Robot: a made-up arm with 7 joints. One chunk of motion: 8 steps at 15 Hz.
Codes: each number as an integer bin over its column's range. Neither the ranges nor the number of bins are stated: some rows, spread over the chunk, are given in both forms.
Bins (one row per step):
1: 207 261 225 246 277 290 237
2: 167 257 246 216 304 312 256
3: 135 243 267 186 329 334 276
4: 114 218 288 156 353 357 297
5: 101 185 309 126 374 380 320
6: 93 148 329 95 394 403 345
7: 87 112 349 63 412 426 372
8: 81 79 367 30 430 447 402
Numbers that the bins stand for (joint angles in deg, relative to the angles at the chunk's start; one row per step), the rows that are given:
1: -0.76 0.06 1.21 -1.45 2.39 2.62 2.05
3: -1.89 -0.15 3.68 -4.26 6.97 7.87 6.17
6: -2.54 -1.26 7.32 -8.54 12.70 16.11 13.46
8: -2.73 -2.07 9.55 -11.59 15.87 21.36 19.48
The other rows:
2: -1.39 0.02 2.44 -2.86 4.77 5.24 4.05
4: -2.22 -0.44 4.91 -5.67 9.09 10.62 8.39
5: -2.42 -0.83 6.14 -7.08 10.94 13.36 10.82
7: -2.64 -1.68 8.49 -10.04 14.28 18.85 16.31

